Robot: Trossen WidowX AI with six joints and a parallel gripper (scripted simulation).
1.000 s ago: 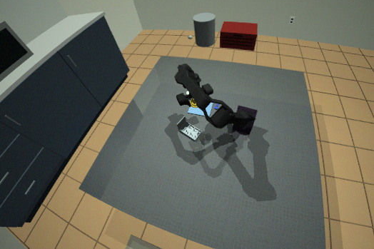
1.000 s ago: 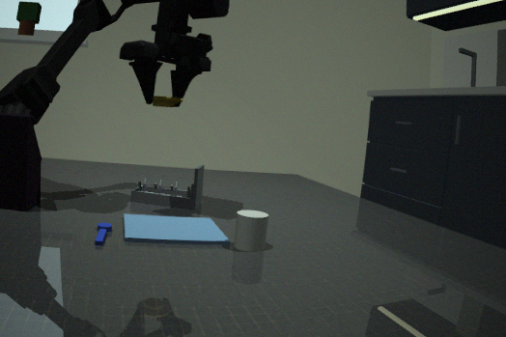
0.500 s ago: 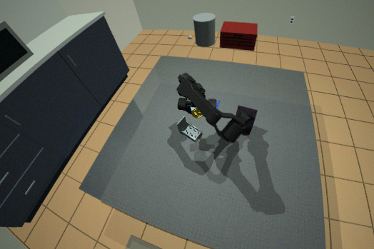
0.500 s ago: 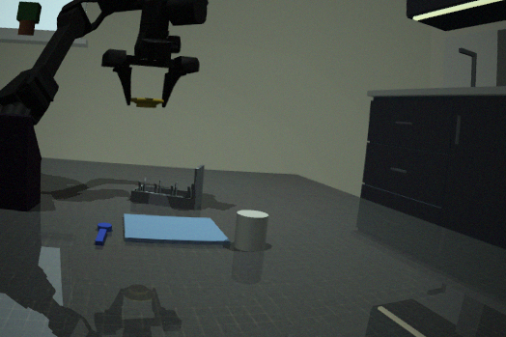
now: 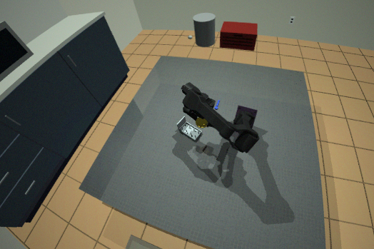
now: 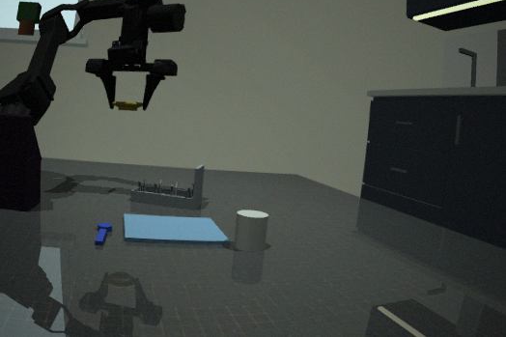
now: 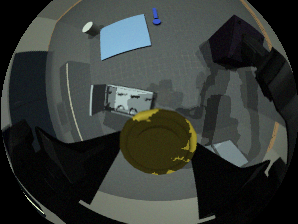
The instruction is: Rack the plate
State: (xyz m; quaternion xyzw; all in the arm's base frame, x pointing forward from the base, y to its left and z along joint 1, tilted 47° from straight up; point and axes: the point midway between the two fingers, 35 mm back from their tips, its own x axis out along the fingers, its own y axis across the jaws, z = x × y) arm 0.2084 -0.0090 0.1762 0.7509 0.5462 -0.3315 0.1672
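Right now the grey dish rack is 16 cm below my gripper tip, 9 cm ahead of it and 3 cm to the right of it. Also, from my gripper tip: light blue mat: 23 cm to the right, 18 cm below, 7 cm ahead; then yellow plate: 1 cm above; then blue spoon: 27 cm to the right, 18 cm below, 4 cm behind.
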